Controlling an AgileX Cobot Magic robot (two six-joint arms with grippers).
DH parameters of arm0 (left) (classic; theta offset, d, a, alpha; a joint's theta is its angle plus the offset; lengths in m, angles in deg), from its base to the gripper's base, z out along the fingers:
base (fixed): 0 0 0 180
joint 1: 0 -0.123 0 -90
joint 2: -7.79 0 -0.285 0
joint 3: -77.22 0 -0.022 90
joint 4: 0 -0.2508 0 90
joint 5: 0 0 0.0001 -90
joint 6: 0 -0.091 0 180
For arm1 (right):
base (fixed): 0 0 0 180
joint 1: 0 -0.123 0 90
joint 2: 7.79 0 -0.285 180
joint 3: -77.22 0 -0.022 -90
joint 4: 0 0.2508 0 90
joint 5: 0 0 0.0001 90
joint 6: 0 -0.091 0 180
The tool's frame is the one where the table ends.
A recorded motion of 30 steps. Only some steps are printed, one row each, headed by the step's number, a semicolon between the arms.
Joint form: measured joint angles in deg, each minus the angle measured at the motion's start. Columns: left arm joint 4, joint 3, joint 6, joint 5, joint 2, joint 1; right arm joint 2, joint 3, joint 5, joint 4, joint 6, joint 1.
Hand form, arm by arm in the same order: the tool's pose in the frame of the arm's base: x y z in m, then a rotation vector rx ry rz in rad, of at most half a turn. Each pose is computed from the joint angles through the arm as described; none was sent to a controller.
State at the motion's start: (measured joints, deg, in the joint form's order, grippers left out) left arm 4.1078 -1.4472 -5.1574 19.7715 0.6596 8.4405; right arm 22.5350 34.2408 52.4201 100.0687 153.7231 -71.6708
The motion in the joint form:
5: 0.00 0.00 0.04 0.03 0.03 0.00; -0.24 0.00 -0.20 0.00 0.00 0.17
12: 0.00 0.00 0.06 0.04 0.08 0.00; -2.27 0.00 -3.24 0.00 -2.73 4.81
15: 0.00 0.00 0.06 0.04 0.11 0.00; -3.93 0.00 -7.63 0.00 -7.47 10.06
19: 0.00 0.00 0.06 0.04 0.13 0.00; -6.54 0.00 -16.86 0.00 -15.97 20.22
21: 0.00 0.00 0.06 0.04 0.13 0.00; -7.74 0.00 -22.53 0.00 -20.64 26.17
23: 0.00 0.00 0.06 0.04 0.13 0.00; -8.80 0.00 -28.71 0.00 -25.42 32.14
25: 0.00 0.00 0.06 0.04 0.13 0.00; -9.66 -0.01 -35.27 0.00 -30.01 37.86
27: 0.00 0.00 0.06 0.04 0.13 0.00; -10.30 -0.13 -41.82 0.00 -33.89 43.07
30: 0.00 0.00 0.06 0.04 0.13 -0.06; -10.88 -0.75 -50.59 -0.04 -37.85 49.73
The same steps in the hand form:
5: 0.0524 -0.0100 0.1742 0.1726 1.8349 -0.1101; 0.0811 0.0193 0.3642 -0.8195 1.2964 -0.3332
12: 0.0524 -0.0100 0.1743 0.1723 1.8343 -0.1104; 0.0775 0.0090 0.3673 -0.7298 1.3000 -0.3067
15: 0.0523 -0.0100 0.1743 0.1722 1.8338 -0.1104; 0.0727 0.0018 0.3709 -0.6299 1.2954 -0.2510
19: 0.0523 -0.0100 0.1743 0.1722 1.8334 -0.1104; 0.0611 -0.0068 0.3778 -0.4756 1.2559 -0.1566
21: 0.0523 -0.0100 0.1743 0.1722 1.8334 -0.1104; 0.0537 -0.0090 0.3817 -0.4072 1.2224 -0.1094
23: 0.0523 -0.0100 0.1743 0.1722 1.8334 -0.1104; 0.0458 -0.0088 0.3855 -0.3543 1.1821 -0.0594
25: 0.0523 -0.0100 0.1743 0.1722 1.8334 -0.1104; 0.0382 -0.0061 0.3890 -0.3223 1.1386 -0.0083
27: 0.0523 -0.0100 0.1743 0.1722 1.8334 -0.1104; 0.0317 -0.0014 0.3914 -0.3138 1.0984 0.0364
30: 0.0523 -0.0099 0.1743 0.1712 1.8335 -0.1097; 0.0256 0.0073 0.3913 -0.3322 1.0578 0.0779

